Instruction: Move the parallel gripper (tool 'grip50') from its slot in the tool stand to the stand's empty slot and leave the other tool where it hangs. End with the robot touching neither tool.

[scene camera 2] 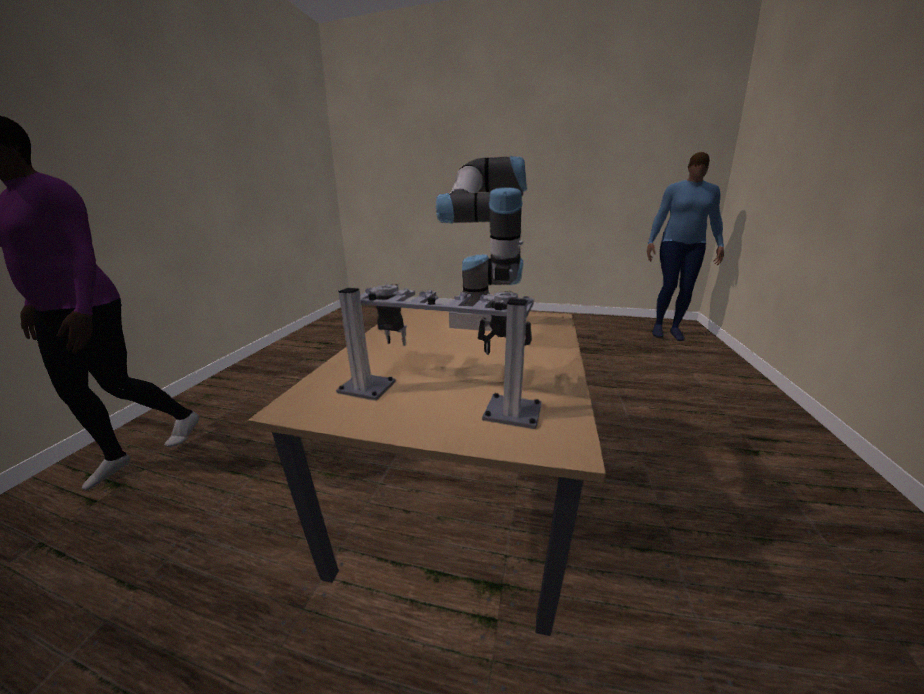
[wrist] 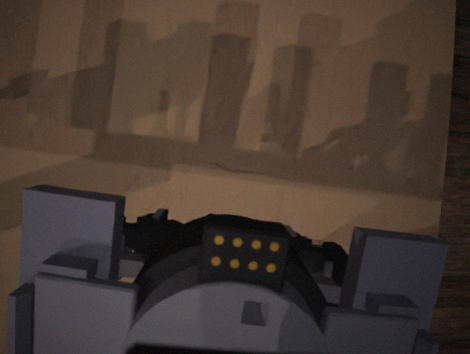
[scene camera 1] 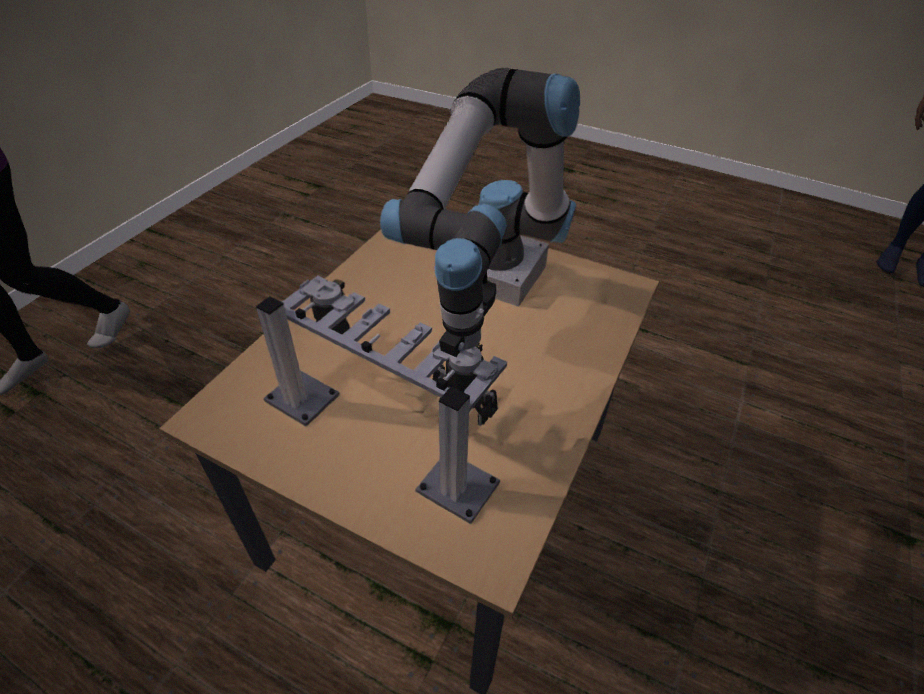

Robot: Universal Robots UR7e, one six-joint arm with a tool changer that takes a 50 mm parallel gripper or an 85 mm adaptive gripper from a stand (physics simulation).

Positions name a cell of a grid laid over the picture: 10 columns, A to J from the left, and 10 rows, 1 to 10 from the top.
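Labels:
I see an adaptive gripper in scene camera 2 (F5), in the wrist view (E8) and in scene camera 1 (F6). A parallel gripper can be seen in scene camera 2 (E5) and in scene camera 1 (D5). The parallel gripper is out of frame in the wrist view.

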